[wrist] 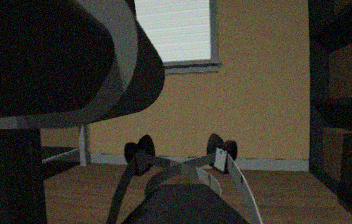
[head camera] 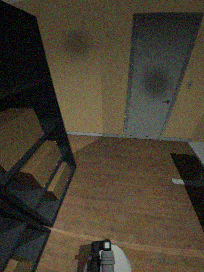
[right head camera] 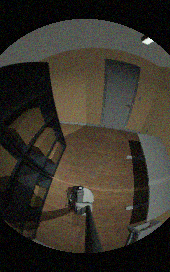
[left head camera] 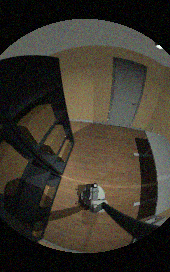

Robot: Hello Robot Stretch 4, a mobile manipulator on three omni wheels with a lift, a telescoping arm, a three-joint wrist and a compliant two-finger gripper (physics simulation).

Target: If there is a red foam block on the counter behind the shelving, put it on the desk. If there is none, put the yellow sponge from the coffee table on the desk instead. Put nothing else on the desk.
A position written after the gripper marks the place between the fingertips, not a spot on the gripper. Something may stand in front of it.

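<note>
Gripper [wrist: 180, 147] visible; dark shelving [head camera: 34, 88] visible.
</note>
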